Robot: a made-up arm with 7 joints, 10 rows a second.
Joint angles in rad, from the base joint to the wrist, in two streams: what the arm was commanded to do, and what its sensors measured. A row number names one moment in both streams.
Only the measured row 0 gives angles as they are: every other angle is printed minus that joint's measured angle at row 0.
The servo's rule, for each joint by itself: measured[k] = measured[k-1] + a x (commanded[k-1-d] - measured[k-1]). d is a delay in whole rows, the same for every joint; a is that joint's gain. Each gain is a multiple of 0.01, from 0.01 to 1. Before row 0 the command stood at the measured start. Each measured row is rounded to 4 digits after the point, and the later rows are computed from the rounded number. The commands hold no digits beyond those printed.
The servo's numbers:
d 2
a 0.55 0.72 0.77 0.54 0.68 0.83 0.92
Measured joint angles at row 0:
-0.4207 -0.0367 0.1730 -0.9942 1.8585 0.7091 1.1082
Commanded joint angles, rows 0 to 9:
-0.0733 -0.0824 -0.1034 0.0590 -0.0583 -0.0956 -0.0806
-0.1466 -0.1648 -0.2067 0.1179 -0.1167 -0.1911 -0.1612
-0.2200 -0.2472 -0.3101 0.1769 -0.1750 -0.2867 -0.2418
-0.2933 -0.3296 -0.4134 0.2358 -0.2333 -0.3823 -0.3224
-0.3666 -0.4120 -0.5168 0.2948 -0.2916 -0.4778 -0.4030
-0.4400 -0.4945 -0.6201 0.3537 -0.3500 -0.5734 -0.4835
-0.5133 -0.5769 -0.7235 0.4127 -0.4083 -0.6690 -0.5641
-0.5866 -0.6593 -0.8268 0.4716 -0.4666 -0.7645 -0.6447
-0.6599 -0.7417 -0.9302 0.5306 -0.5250 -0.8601 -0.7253
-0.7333 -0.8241 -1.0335 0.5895 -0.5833 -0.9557 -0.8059
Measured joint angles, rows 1 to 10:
0.0000 0.0000 0.0000 0.0000 0.0000 0.0000 0.0000
0.0000 0.0000 0.0000 0.0000 0.0000 0.0000 0.0000
-0.0403 -0.0593 -0.0796 0.0319 -0.0396 -0.0793 -0.0742
-0.0988 -0.1353 -0.1775 0.0783 -0.0920 -0.1721 -0.1542
-0.1655 -0.2159 -0.2796 0.1315 -0.1484 -0.2672 -0.2348
-0.2358 -0.2978 -0.3826 0.1878 -0.2061 -0.3627 -0.3154
-0.3077 -0.3800 -0.4859 0.2456 -0.2642 -0.4582 -0.3960
-0.3805 -0.4624 -0.5892 0.3040 -0.3225 -0.5538 -0.4765
-0.4535 -0.5448 -0.6926 0.3627 -0.3808 -0.6494 -0.5571
-0.5267 -0.6272 -0.7959 0.4215 -0.4391 -0.7449 -0.6377

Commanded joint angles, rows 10 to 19:
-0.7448 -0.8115 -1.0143 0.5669 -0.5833 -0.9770 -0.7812
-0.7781 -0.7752 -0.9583 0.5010 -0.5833 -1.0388 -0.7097
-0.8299 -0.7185 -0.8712 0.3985 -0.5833 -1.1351 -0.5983
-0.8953 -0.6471 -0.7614 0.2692 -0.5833 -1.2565 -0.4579
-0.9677 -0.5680 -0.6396 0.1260 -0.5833 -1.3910 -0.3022
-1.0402 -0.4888 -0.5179 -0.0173 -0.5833 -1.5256 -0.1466
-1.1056 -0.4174 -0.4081 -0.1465 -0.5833 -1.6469 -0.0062
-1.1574 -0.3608 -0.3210 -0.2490 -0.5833 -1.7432 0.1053
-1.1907 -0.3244 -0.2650 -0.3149 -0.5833 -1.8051 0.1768
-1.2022 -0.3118 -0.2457 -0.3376 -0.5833 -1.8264 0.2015
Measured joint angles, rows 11 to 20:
-0.6000 -0.7096 -0.8993 0.4804 -0.4975 -0.8405 -0.7183
-0.6733 -0.7920 -1.0026 0.5393 -0.5558 -0.9361 -0.7989
-0.7126 -0.8060 -1.0116 0.5542 -0.5745 -0.9700 -0.7826
-0.7486 -0.7838 -0.9706 0.5255 -0.5805 -1.0271 -0.7155
-0.7933 -0.7368 -0.8941 0.4569 -0.5824 -1.1167 -0.6077
-0.8494 -0.6722 -0.7919 0.3555 -0.5830 -1.2327 -0.4699
-0.9145 -0.5972 -0.6746 0.2316 -0.5832 -1.3641 -0.3156
-0.9836 -0.5192 -0.5539 0.0972 -0.5833 -1.4981 -0.1601
-1.0507 -0.4459 -0.4416 -0.0344 -0.5833 -1.6216 -0.0185
-1.1094 -0.3846 -0.3487 -0.1503 -0.5833 -1.7225 0.0954

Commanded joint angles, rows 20 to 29:
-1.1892 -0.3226 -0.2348 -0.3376 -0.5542 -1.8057 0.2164
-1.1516 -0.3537 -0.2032 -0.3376 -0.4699 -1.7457 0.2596
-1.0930 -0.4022 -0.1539 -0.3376 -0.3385 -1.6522 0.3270
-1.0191 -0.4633 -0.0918 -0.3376 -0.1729 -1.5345 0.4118
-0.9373 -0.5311 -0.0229 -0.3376 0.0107 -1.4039 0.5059
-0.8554 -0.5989 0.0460 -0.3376 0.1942 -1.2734 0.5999
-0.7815 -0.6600 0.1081 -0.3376 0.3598 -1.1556 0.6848
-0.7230 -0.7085 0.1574 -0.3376 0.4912 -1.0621 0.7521
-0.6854 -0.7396 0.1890 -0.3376 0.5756 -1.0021 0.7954
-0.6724 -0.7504 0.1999 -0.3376 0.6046 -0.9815 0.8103
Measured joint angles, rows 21 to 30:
-1.1541 -0.3413 -0.2843 -0.2392 -0.5833 -1.7911 0.1703
-1.1806 -0.3201 -0.2546 -0.2923 -0.5833 -1.8204 0.1990
-1.1853 -0.3219 -0.2394 -0.3168 -0.5635 -1.8082 0.2150
-1.1668 -0.3448 -0.2115 -0.3280 -0.4999 -1.7563 0.2560
-1.1262 -0.3861 -0.1671 -0.3332 -0.3901 -1.6699 0.3213
-1.0673 -0.4417 -0.1091 -0.3356 -0.2424 -1.5575 0.4046
-0.9958 -0.5061 -0.0427 -0.3367 -0.0703 -1.4300 0.4978
-0.9186 -0.5729 0.0256 -0.3372 0.1096 -1.3000 0.5917
-0.8432 -0.6356 0.0891 -0.3374 0.2797 -1.1801 0.6774
-0.7771 -0.6881 0.1417 -0.3375 0.4235 -1.0822 0.7461

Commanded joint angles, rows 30 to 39:
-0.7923 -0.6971 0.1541 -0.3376 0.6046 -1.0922 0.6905
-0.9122 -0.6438 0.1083 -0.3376 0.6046 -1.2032 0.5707
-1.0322 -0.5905 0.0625 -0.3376 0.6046 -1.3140 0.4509
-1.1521 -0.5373 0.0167 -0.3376 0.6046 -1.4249 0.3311
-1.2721 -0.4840 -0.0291 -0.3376 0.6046 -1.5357 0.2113
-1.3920 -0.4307 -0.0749 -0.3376 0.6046 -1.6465 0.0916
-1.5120 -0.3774 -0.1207 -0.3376 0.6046 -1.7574 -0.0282
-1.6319 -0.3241 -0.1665 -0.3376 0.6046 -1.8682 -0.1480
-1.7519 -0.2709 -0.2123 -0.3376 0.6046 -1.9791 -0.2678
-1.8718 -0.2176 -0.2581 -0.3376 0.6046 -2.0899 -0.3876
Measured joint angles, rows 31 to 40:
-0.7267 -0.7252 0.1781 -0.3376 0.5269 -1.0157 0.7915
-0.6968 -0.7433 0.1949 -0.3376 0.5797 -0.9873 0.8088
-0.7493 -0.7100 0.1635 -0.3376 0.5966 -1.0744 0.7000
-0.8389 -0.6623 0.1210 -0.3376 0.6020 -1.1813 0.5810
-0.9452 -0.6106 0.0760 -0.3376 0.6038 -1.2914 0.4613
-1.0590 -0.5578 0.0303 -0.3376 0.6043 -1.4022 0.3415
-1.1762 -0.5047 -0.0154 -0.3376 0.6045 -1.5130 0.2217
-1.2949 -0.4514 -0.0612 -0.3376 0.6046 -1.6238 0.1020
-1.4143 -0.3981 -0.1070 -0.3376 0.6046 -1.7347 -0.0178
-1.5340 -0.3448 -0.1528 -0.3376 0.6046 -1.8455 -0.1376

